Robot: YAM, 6 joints.
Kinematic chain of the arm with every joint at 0, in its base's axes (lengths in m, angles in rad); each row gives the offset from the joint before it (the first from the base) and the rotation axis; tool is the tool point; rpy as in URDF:
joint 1: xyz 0 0 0.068 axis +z
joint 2: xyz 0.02 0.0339 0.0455 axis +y
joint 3: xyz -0.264 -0.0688 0 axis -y
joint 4: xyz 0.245 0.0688 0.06 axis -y
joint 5: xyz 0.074 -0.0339 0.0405 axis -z
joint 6: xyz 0.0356 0 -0.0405 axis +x
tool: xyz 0 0 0 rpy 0 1.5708 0
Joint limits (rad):
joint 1: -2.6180..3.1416
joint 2: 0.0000..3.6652
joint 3: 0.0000..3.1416
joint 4: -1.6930..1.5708
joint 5: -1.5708..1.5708
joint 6: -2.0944..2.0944
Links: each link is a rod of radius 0.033 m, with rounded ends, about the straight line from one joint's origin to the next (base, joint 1, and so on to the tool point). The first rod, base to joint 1, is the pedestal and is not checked.
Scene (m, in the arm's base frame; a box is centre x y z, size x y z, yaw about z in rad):
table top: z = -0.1
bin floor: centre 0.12 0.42 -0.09 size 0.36 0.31 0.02 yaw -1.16
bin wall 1: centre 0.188 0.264 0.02 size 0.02 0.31 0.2 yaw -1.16
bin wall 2: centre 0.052 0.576 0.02 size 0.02 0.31 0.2 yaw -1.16
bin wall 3: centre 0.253 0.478 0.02 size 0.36 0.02 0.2 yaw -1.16
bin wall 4: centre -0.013 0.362 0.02 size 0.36 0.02 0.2 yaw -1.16
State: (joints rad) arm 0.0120 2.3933 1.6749 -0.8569 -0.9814 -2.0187
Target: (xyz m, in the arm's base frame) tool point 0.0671 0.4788 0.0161
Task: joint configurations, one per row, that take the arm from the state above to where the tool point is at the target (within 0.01 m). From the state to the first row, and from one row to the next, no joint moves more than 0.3 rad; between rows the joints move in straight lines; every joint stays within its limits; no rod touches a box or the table.
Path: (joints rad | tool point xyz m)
1: 0.2766 2.1397 1.5652 -0.8957 -0.9366 -1.8940 | 0.3866 0.1396 0.1585
2: 0.5413 1.8861 1.4556 -0.9346 -0.8919 -1.7693 | 0.3022 0.2140 0.2224
3: 0.8059 1.6326 1.3459 -0.9734 -0.8471 -1.6446 | 0.2010 0.2480 0.2724
4: 0.9468 1.8891 1.4816 -0.9006 -0.8856 -1.7381 | 0.1976 0.3216 0.2290
5: 1.0877 2.1456 1.6174 -0.8277 -0.9241 -1.8317 | 0.1726 0.3902 0.1702
6: 1.2286 2.4022 1.7531 -0.7549 -0.9625 -1.9252 | 0.1276 0.4452 0.0981
7: 1.3695 2.6587 1.8888 -0.6820 -1.0010 -2.0187 | 0.0671 0.4788 0.0161

